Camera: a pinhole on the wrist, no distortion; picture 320 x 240 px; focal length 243.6 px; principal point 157.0 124.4 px. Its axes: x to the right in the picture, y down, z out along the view. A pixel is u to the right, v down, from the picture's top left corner.
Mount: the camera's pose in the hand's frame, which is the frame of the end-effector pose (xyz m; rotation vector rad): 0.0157 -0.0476 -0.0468 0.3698 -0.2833 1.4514
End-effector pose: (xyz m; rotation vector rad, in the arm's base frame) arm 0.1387 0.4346 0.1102 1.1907 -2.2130 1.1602
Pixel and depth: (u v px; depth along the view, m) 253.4 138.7 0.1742
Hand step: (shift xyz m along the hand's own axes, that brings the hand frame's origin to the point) 0.0186 -0.0558 0.1406
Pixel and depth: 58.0 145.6 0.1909
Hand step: -0.0022 -0.1952 0.0968
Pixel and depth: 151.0 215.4 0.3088
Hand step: -0.0891 -0.1723 0.2399
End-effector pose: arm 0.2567 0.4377 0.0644 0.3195 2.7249 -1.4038
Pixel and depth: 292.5 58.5 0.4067
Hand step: 0.1624 -0.0181 0.4074
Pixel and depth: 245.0 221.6 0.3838
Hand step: -0.1090 -0.0673 0.3704
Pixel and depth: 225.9 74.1 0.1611
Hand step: 0.0590 -0.0751 0.1160
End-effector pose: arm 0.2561 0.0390 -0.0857 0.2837 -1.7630 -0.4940
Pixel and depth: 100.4 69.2 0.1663
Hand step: 0.0550 -0.1540 0.0862
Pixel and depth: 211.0 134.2 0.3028
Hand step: 0.0210 -0.1102 0.2572
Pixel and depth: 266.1 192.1 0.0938
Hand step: -0.0027 -0.0459 0.0576
